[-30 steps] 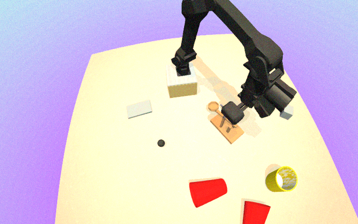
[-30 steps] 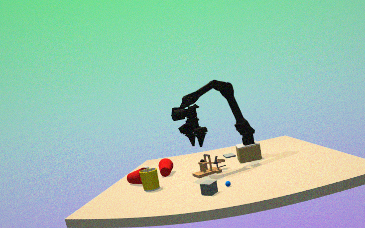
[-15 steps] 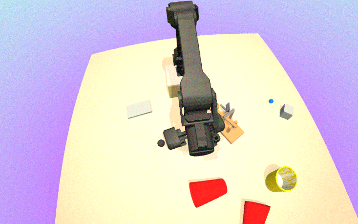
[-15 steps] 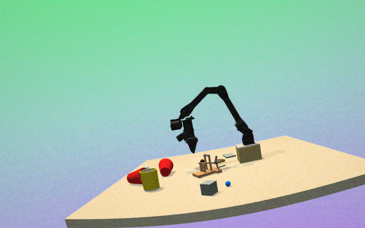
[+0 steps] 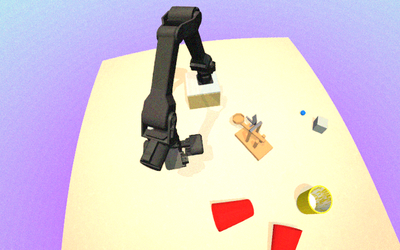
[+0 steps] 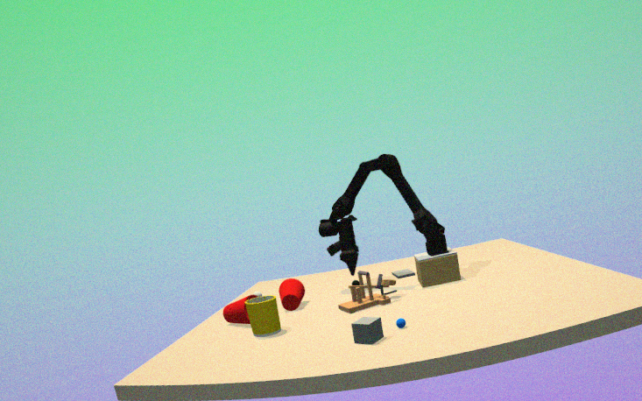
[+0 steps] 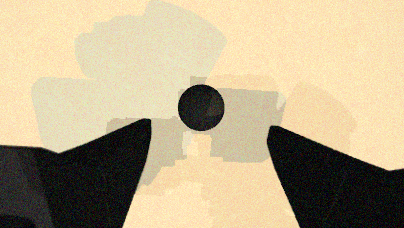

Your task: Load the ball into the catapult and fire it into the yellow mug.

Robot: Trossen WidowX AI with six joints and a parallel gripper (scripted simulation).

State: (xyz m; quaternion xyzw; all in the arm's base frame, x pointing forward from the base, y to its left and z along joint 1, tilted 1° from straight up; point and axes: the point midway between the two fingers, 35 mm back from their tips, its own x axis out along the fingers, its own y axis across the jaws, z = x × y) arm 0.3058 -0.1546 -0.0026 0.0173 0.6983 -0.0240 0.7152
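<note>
The black ball is 4 cm below my gripper tip. Also, from my gripper tip: green ball 39 cm ahead, 10 cm to the left, 3 cm below; then flat grey plate 20 cm behind, 9 cm to the right, 5 cm below; then wooden catapult 28 cm to the left, 6 cm behind.
</note>
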